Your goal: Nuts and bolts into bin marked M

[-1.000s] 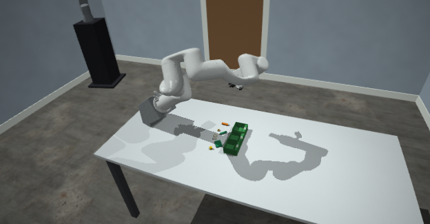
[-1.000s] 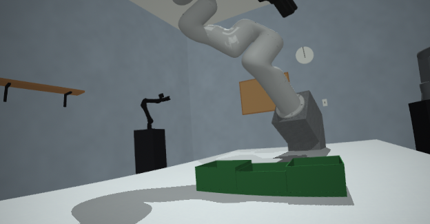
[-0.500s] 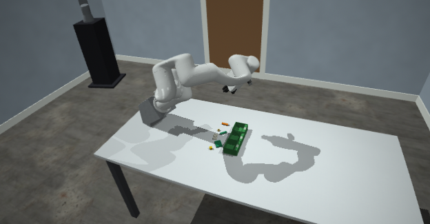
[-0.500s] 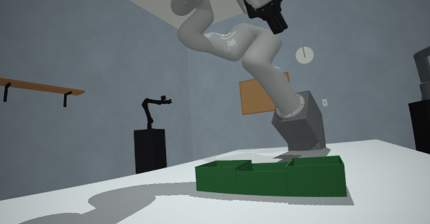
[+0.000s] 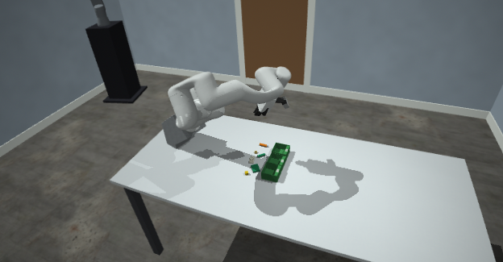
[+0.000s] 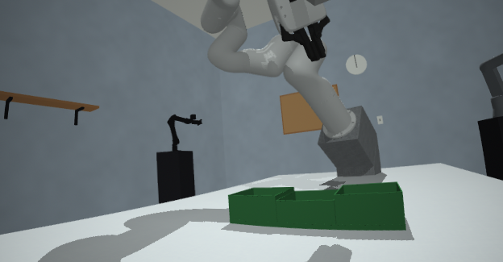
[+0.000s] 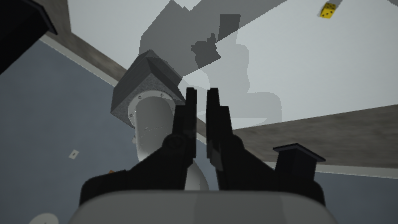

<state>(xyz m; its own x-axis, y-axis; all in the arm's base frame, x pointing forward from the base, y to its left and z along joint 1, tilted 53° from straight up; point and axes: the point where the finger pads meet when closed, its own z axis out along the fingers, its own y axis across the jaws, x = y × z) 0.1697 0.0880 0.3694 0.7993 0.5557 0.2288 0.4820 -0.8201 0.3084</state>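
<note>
Now: hand 9 cm short of the green bin row, 4 cm to the left of it and 29 cm above it. Also, from my hand: white domino 4 cm behind, 1 cm to the right, 31 cm below; then green battery 1 cm ahead, 2 cm to the left, 30 cm below; then brass nut 3 cm behind, 5 cm to the left, 31 cm below.
</note>
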